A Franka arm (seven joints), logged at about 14 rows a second.
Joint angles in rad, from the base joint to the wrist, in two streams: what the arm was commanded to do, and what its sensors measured. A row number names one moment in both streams.
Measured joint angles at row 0:
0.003, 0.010, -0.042, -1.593, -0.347, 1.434, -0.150
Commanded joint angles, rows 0 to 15:
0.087, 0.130, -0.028, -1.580, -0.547, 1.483, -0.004
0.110, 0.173, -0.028, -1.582, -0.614, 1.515, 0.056
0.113, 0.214, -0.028, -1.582, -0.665, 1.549, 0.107
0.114, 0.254, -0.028, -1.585, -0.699, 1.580, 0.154
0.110, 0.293, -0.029, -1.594, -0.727, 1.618, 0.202
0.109, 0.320, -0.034, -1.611, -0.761, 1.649, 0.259
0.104, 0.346, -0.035, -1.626, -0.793, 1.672, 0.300
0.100, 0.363, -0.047, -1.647, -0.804, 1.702, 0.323
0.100, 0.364, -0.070, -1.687, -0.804, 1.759, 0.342
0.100, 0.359, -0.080, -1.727, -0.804, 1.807, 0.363
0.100, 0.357, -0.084, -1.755, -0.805, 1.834, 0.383
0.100, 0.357, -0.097, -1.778, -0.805, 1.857, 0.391
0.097, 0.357, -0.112, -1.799, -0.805, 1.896, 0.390
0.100, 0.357, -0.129, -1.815, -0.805, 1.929, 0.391
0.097, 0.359, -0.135, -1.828, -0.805, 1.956, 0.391
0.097, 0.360, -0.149, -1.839, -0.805, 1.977, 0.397
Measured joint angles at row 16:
0.098, 0.390, -0.131, -1.786, -0.784, 1.927, 0.374
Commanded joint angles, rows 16 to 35:
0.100, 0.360, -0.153, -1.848, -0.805, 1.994, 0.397
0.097, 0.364, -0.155, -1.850, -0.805, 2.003, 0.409
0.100, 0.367, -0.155, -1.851, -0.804, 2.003, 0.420
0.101, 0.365, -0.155, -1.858, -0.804, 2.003, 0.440
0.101, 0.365, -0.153, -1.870, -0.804, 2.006, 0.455
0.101, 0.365, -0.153, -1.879, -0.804, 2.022, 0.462
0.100, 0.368, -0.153, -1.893, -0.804, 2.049, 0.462
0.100, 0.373, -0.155, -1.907, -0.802, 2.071, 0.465
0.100, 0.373, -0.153, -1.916, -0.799, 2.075, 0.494
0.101, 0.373, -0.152, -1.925, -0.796, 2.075, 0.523
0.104, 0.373, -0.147, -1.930, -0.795, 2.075, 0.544
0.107, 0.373, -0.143, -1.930, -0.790, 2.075, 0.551
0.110, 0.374, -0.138, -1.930, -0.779, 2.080, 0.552
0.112, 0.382, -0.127, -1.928, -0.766, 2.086, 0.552
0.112, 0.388, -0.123, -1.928, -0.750, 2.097, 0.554
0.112, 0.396, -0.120, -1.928, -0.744, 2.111, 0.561
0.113, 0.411, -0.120, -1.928, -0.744, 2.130, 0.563
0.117, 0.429, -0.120, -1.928, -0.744, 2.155, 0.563
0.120, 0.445, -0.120, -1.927, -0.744, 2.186, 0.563
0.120, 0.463, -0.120, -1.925, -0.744, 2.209, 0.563
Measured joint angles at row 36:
0.147, 0.380, -0.099, -1.912, -0.738, 2.113, 0.545
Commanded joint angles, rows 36 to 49:
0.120, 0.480, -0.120, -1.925, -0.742, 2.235, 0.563
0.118, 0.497, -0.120, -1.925, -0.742, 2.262, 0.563
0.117, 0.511, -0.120, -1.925, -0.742, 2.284, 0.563
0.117, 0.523, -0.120, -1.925, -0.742, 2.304, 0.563
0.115, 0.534, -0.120, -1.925, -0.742, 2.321, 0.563
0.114, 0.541, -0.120, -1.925, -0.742, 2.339, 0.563
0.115, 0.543, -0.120, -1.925, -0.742, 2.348, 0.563
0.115, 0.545, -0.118, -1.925, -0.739, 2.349, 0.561
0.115, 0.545, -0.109, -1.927, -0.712, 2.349, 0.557
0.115, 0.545, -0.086, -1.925, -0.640, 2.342, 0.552
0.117, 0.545, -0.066, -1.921, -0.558, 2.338, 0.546
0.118, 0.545, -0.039, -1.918, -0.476, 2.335, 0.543
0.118, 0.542, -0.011, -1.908, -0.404, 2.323, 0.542
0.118, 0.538, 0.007, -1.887, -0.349, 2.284, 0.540
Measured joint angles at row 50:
0.132, 0.550, -0.048, -1.921, -0.444, 2.351, 0.552
